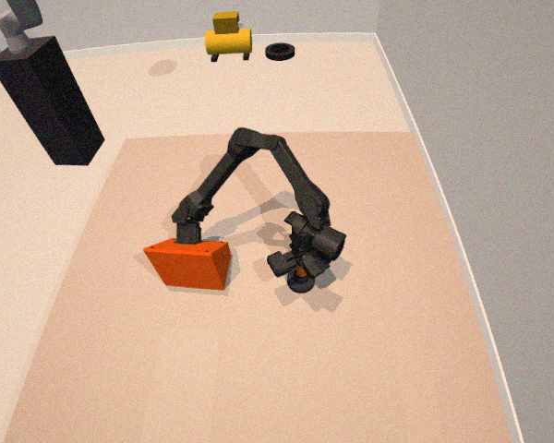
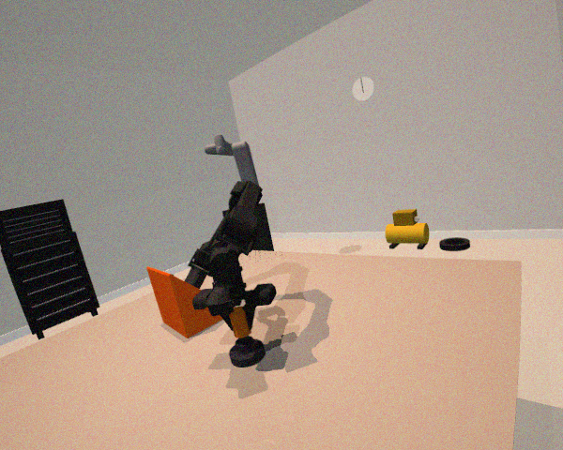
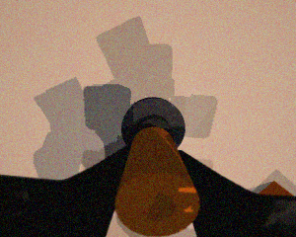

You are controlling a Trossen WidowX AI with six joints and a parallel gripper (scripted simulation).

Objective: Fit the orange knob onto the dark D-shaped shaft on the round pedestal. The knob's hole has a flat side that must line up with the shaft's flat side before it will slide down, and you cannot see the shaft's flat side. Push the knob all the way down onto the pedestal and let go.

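Now: the orange knob 20 mm above my gripper tip. From my gripper tip the other things lie so: dark round pedestal: 40 mm below.
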